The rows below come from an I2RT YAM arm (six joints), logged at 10 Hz.
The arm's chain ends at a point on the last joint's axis. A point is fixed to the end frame.
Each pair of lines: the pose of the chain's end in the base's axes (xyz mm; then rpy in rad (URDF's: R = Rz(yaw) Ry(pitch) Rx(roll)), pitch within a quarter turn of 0, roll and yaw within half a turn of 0), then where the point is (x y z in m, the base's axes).
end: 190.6 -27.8 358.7 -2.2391 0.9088 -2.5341
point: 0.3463 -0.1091 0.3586
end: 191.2 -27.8 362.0 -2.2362 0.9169 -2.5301
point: 0.3471 -0.1089 0.3629
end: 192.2 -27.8 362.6 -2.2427 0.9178 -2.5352
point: 0.3481 -0.1088 0.3629
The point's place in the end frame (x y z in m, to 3 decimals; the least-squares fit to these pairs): -0.050 -0.046 0.162
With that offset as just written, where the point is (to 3 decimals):
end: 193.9 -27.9 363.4 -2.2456 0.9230 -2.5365
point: 0.350 -0.109 0.364
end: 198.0 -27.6 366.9 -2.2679 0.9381 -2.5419
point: 0.355 -0.107 0.367
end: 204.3 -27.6 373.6 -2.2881 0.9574 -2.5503
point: 0.362 -0.105 0.373
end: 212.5 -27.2 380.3 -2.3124 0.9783 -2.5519
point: 0.371 -0.102 0.380
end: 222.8 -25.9 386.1 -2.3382 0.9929 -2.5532
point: 0.383 -0.097 0.385
